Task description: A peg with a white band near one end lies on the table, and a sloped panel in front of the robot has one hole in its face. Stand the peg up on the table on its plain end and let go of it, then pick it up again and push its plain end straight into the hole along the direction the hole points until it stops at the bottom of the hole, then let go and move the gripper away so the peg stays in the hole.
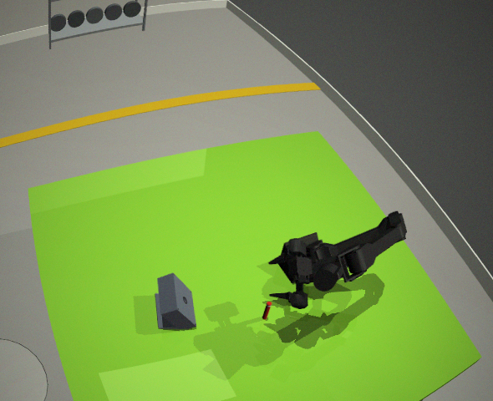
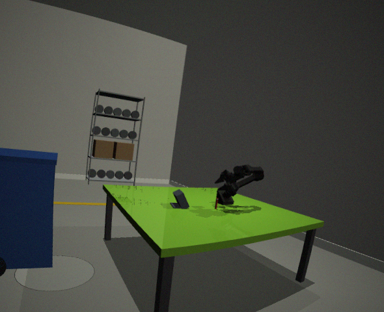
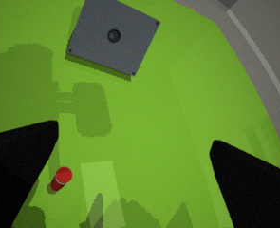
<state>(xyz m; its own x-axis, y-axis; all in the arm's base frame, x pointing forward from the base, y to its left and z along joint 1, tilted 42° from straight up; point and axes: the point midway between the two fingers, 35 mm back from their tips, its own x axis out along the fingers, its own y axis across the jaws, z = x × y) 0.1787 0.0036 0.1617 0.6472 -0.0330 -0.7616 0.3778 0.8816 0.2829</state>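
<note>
Right now my gripper tip is 3 cm to the right of the peg and 10 cm above it. From my gripper tip the other things lie so: sloped panel (23 cm ahead, 9 cm to the right, 11 cm below).
</note>
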